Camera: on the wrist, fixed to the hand. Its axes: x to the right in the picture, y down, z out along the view.
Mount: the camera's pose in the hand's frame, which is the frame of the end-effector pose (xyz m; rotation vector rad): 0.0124 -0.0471 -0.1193 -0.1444 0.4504 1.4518
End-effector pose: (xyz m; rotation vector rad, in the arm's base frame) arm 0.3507 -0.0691 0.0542 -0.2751 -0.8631 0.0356
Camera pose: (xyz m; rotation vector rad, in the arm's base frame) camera 0.4450 -0.1395 0.0018 -0.9578 -0.0700 1.2163
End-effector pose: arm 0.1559 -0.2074 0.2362 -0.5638 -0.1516 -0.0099
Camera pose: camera 0.1825 -0.3104 0.1635 -0.6961 0.7247 1.2613
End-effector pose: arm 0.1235 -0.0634 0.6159 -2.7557 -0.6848 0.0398
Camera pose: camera 0.1249 -0.0517 0.7442 -2.5715 1.4556 -0.3053
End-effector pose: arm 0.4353 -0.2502 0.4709 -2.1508 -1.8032 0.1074
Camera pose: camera 0.4251 -0.2556 0.5992 -2.7783 0.1994 -0.1680
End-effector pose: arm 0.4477 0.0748 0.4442 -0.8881 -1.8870 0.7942
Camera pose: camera 0.5378 0.0800 0.5362 -2.3319 -0.6710 1.0879
